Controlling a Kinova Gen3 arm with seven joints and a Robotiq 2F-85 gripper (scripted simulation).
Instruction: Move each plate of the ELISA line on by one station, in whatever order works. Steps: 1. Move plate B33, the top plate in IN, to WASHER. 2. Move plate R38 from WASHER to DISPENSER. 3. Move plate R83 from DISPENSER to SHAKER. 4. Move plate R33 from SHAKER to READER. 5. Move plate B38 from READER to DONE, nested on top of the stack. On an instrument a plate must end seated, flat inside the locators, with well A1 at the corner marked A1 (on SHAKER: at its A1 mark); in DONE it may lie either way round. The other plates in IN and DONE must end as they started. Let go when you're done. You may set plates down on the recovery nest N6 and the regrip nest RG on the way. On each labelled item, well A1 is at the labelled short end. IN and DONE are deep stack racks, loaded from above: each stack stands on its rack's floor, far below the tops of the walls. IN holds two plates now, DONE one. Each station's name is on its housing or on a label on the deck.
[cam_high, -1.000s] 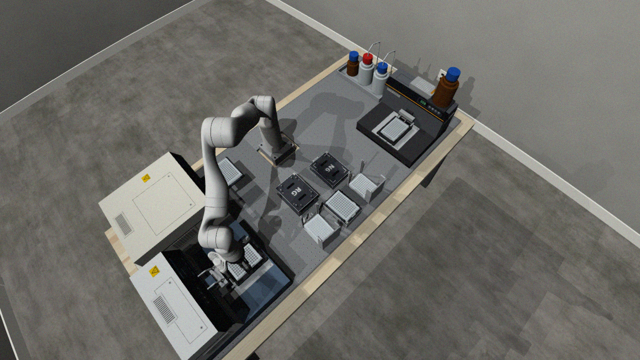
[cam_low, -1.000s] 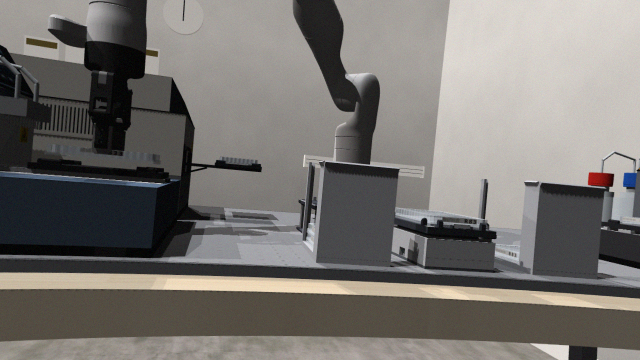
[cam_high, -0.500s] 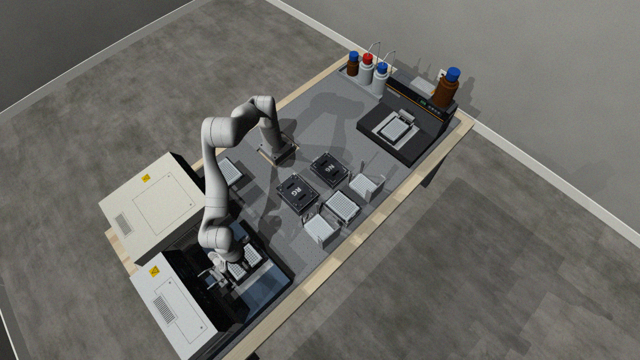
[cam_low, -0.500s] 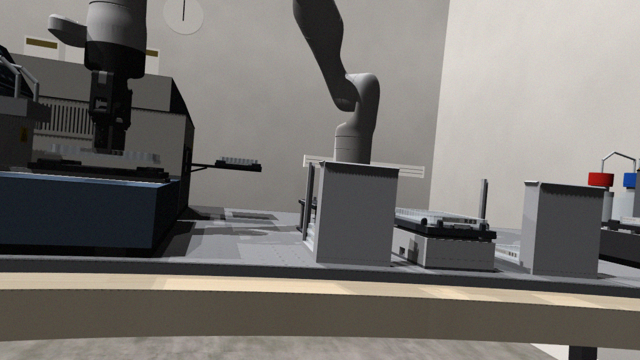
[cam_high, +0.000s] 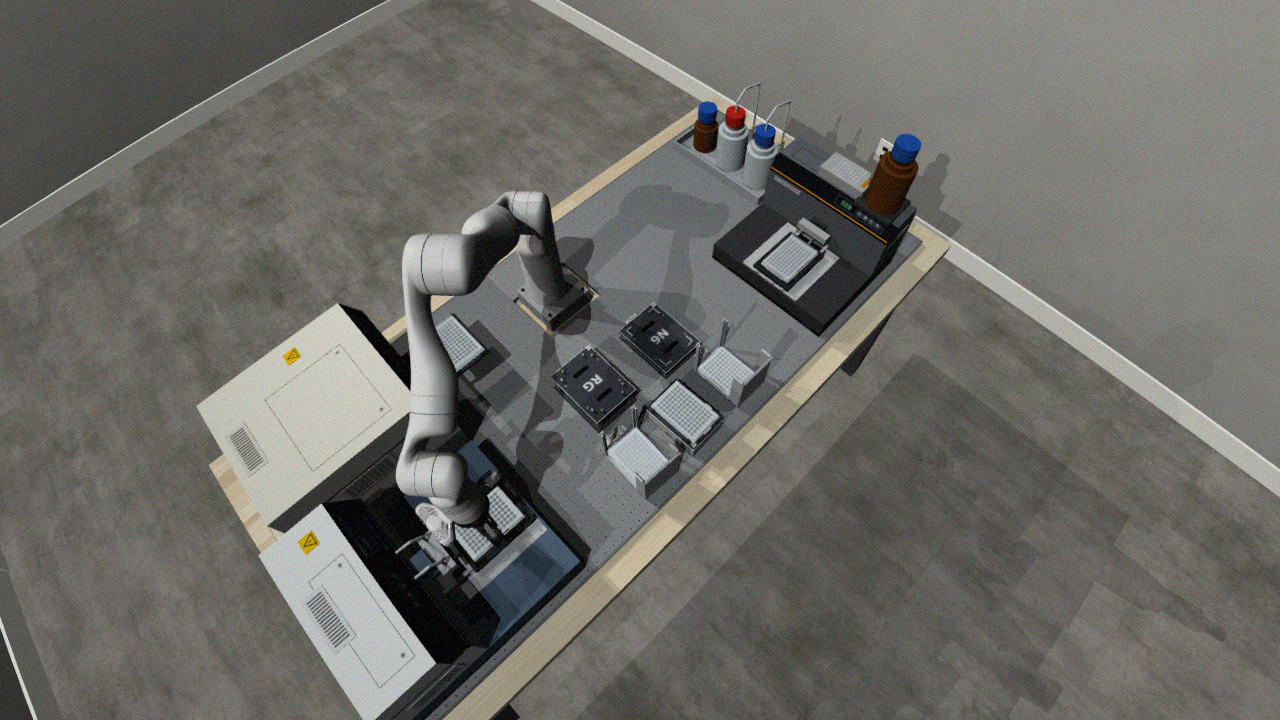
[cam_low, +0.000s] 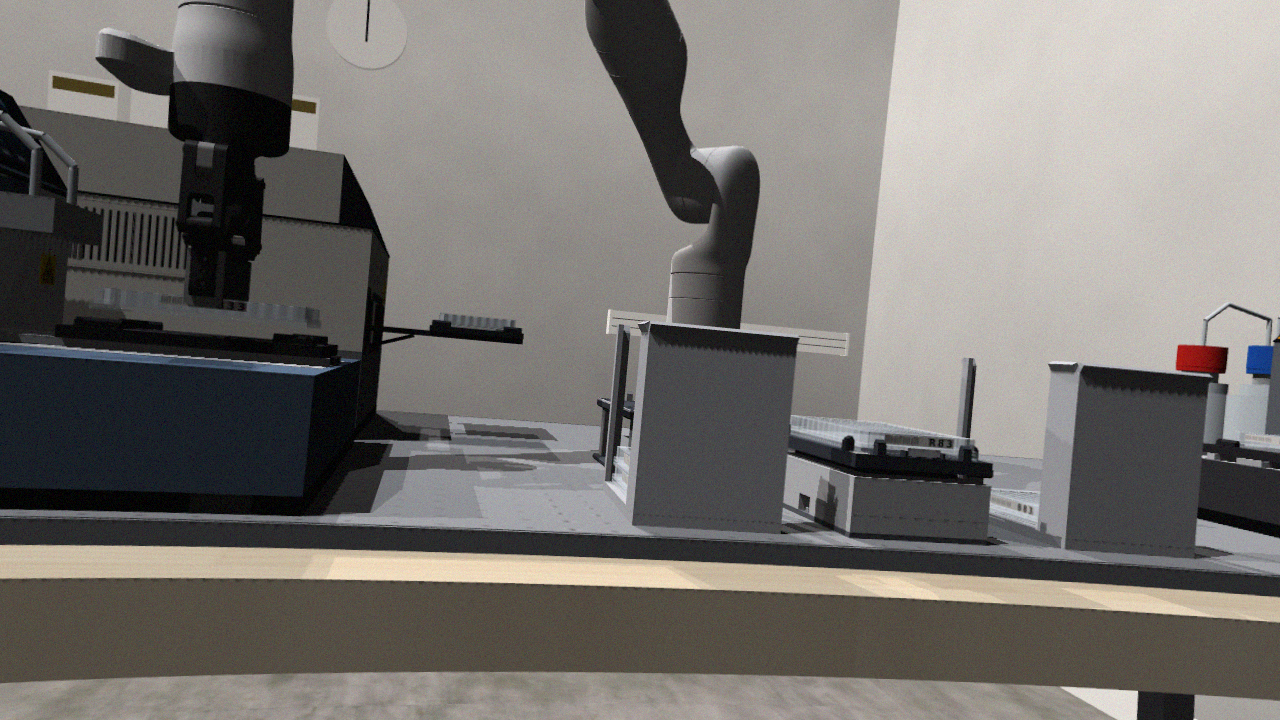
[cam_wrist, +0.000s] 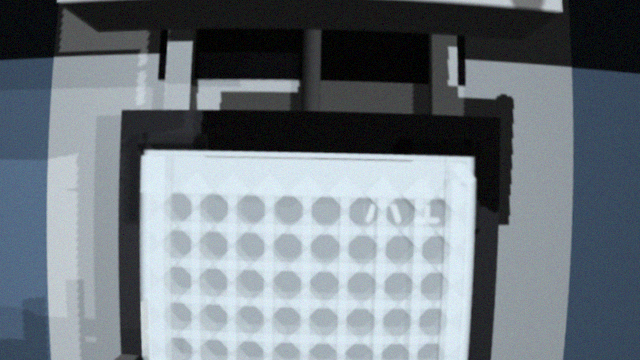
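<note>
Right now the washer manifold is 100 mm to the right of my hand and 40 mm above it. The rest, counted from my hand: RG nest: 90 mm behind, 370 mm to the left, 60 mm below; plate B38: 110 mm ahead, 330 mm to the left, 90 mm below; plate B33: 10 mm below.
</note>
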